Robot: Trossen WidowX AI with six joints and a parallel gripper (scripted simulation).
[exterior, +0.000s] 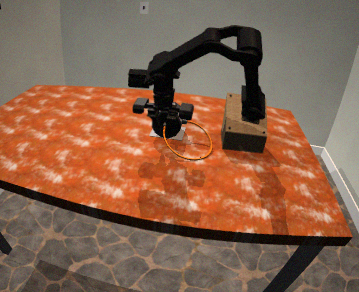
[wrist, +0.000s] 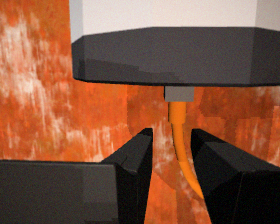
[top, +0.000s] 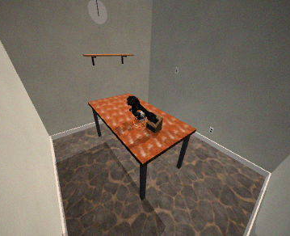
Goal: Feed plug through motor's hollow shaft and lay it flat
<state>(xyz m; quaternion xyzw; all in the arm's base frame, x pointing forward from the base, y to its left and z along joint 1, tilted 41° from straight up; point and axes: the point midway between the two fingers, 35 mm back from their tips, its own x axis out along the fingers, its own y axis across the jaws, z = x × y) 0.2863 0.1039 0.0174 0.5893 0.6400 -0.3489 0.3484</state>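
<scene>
Now: hand 40 mm to the left of the grey plug and 40 mm above it.
</scene>
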